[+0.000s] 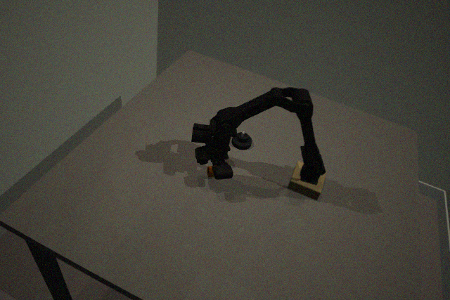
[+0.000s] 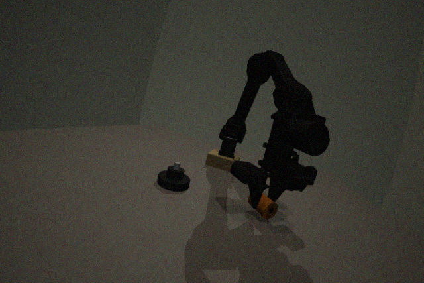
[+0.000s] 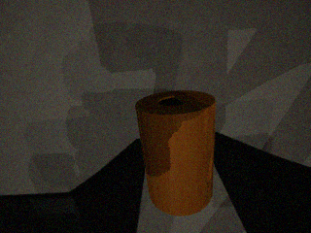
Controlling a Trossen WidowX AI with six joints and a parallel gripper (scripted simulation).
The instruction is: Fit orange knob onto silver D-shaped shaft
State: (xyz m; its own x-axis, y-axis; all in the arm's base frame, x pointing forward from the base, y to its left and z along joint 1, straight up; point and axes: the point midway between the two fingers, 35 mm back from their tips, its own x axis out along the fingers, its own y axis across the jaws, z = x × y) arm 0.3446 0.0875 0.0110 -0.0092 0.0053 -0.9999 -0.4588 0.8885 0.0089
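The orange knob is 10 mm to the right of my gripper tip, 10 mm behind it and 10 mm above it. The rest, counted from my gripper tip: round black pedestal (220 mm to the right, 60 mm behind, 10 mm above).
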